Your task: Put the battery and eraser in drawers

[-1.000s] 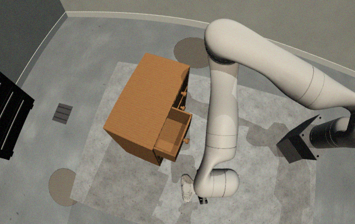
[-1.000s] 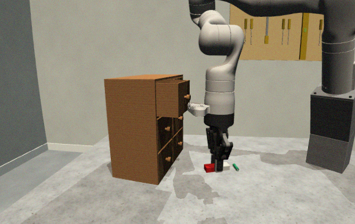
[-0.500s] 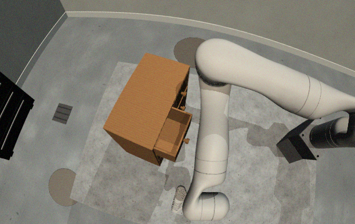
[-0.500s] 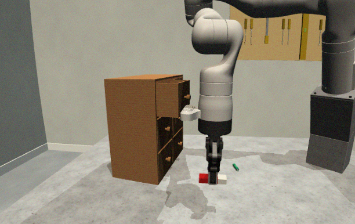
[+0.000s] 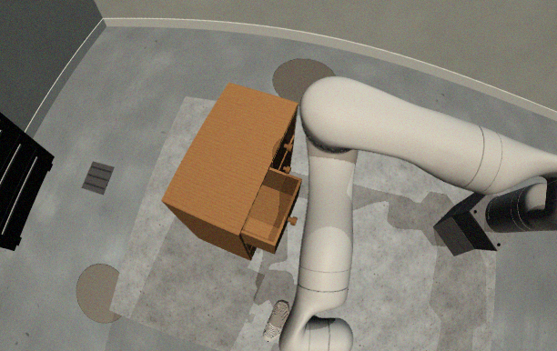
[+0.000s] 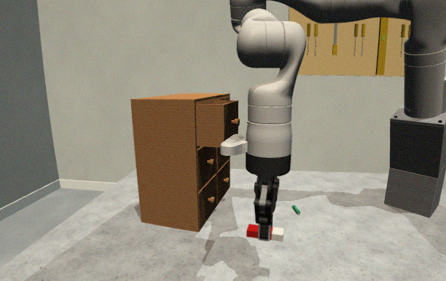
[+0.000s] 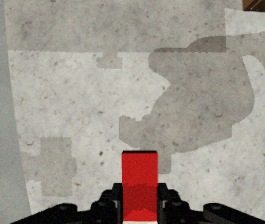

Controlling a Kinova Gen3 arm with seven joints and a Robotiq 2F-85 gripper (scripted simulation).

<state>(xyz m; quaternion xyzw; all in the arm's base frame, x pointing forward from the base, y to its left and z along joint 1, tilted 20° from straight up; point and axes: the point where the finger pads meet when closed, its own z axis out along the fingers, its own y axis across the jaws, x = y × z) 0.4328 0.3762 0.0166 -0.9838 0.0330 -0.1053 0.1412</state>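
Right now my hand is 1 cm past the eraser and 1 cm above it. The rest, counted from my hand: nine-volt battery: 25 cm ahead, 32 cm to the right, 1 cm above; small green cylinder: 7 cm behind, 30 cm to the right, 11 cm below.
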